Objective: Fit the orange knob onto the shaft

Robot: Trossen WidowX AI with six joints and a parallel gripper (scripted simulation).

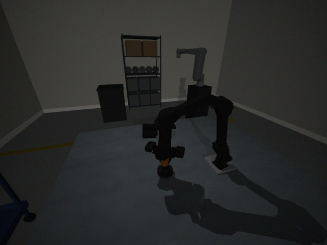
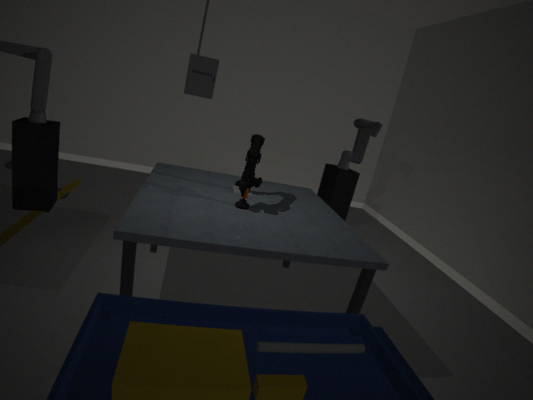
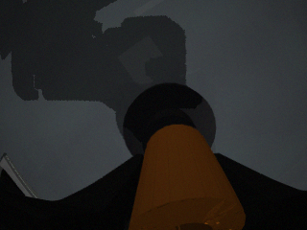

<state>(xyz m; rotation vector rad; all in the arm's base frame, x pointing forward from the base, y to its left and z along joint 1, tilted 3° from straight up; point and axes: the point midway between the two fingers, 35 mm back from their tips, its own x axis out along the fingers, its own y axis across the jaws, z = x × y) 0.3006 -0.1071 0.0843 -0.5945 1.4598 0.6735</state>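
Right now my gripper tip is 20 mm below the orange knob. Also, from my gripper tip: dark round pedestal (40 mm below).
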